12 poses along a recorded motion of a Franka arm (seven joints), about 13 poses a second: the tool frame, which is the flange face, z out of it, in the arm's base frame.
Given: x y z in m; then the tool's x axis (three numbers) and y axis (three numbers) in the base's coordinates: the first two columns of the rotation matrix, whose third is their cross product.
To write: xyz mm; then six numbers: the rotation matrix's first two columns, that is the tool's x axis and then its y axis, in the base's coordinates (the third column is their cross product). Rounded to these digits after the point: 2 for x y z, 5 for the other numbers.
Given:
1: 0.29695 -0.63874 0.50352 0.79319 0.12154 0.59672 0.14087 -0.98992 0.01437
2: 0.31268 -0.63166 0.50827 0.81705 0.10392 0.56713 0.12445 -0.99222 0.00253
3: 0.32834 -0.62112 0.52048 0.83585 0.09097 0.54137 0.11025 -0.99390 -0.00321
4: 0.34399 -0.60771 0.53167 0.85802 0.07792 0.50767 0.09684 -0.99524 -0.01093
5: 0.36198 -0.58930 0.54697 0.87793 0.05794 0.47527 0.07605 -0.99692 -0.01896
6: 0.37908 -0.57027 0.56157 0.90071 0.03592 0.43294 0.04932 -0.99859 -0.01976
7: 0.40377 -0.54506 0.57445 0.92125 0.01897 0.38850 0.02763 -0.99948 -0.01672
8: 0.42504 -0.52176 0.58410 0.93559 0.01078 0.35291 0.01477 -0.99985 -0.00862
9: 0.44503 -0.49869 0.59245 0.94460 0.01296 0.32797 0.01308 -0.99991 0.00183
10: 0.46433 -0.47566 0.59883 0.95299 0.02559 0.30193 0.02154 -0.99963 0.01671
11: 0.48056 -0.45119 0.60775 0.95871 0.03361 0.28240 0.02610 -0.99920 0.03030
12: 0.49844 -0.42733 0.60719 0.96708 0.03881 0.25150 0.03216 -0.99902 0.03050
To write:
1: 296.95 -638.74 503.52 0.79319 0.12154 0.59672 0.14087 -0.98992 0.01437
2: 312.68 -631.66 508.27 0.81705 0.10392 0.56713 0.12445 -0.99222 0.00253
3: 328.34 -621.12 520.48 0.83585 0.09097 0.54137 0.11025 -0.99390 -0.00321
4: 343.99 -607.71 531.67 0.85802 0.07792 0.50767 0.09684 -0.99524 -0.01093
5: 361.98 -589.30 546.97 0.87793 0.05794 0.47527 0.07605 -0.99692 -0.01896
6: 379.08 -570.27 561.57 0.90071 0.03592 0.43294 0.04932 -0.99859 -0.01976
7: 403.77 -545.06 574.45 0.92125 0.01897 0.38850 0.02763 -0.99948 -0.01672
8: 425.04 -521.76 584.10 0.93559 0.01078 0.35291 0.01477 -0.99985 -0.00862
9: 445.03 -498.69 592.45 0.94460 0.01296 0.32797 0.01308 -0.99991 0.00183
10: 464.33 -475.66 598.83 0.95299 0.02559 0.30193 0.02154 -0.99963 0.01671
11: 480.56 -451.19 607.75 0.95871 0.03361 0.28240 0.02610 -0.99920 0.03030
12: 498.44 -427.33 607.19 0.96708 0.03881 0.25150 0.03216 -0.99902 0.03050
